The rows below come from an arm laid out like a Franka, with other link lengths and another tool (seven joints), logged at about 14 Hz.
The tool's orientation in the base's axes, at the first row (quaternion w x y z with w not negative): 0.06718 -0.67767 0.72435 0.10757
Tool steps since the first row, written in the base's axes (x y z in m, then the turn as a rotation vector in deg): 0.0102 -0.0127 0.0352 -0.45 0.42 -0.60; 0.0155 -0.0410 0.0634 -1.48 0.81 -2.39; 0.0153 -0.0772 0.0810 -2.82 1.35 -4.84; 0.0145 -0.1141 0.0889 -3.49 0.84 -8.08; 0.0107 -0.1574 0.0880 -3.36 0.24 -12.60; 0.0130 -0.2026 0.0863 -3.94 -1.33 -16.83; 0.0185 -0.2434 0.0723 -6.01 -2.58 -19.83
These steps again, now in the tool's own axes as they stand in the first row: 0.0030 -0.0086 -0.0377 -0.23 0.43 0.71; 0.0231 -0.0137 -0.0722 -0.10 1.37 2.58; 0.0539 -0.0145 -0.0982 0.08 2.57 5.15; 0.0877 -0.0153 -0.1149 1.40 3.00 8.20; 0.1301 -0.0141 -0.1245 3.07 2.54 12.42; 0.1740 -0.0192 -0.1342 5.66 2.76 16.15; 0.2165 -0.0280 -0.1310 7.75 4.55 18.85
